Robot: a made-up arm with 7 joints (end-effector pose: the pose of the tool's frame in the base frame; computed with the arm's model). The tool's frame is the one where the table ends.
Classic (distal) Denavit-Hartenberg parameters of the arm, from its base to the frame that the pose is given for. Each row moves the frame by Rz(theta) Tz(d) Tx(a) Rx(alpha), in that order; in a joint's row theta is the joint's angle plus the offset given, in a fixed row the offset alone. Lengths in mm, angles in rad.
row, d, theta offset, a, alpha
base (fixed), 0, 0, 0, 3.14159
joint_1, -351.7, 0, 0, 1.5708
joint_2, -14.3, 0, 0, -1.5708
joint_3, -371.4, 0, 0, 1.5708
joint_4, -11.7, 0, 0, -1.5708
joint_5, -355.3, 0, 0, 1.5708
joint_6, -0.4, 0, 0, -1.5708
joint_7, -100.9, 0, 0, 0
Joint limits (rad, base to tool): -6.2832..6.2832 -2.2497..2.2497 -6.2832..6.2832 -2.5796..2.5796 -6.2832..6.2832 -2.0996..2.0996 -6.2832..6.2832
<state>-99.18 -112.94 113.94 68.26 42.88 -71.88 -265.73</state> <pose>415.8 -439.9 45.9 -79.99 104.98 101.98</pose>
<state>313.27 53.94 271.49 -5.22 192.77 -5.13 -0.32</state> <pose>497.2 459.2 827.9 110.42 -60.31 -16.89</pose>
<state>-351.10 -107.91 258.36 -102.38 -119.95 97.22 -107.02</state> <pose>-285.7 -306.3 267.1 -0.52 -45.24 -7.83</pose>
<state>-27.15 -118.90 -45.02 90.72 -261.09 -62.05 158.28</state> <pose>-522.0 96.8 382.8 59.80 57.94 -53.82</pose>
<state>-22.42 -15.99 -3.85 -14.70 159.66 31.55 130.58</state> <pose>-319.3 -190.9 1063.5 93.56 111.14 83.43</pose>
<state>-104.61 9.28 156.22 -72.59 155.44 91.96 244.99</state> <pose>-268.3 312.0 685.5 -39.76 -12.73 -159.87</pose>
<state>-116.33 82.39 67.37 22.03 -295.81 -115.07 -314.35</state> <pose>-248.2 639.1 346.3 45.21 57.60 137.76</pose>
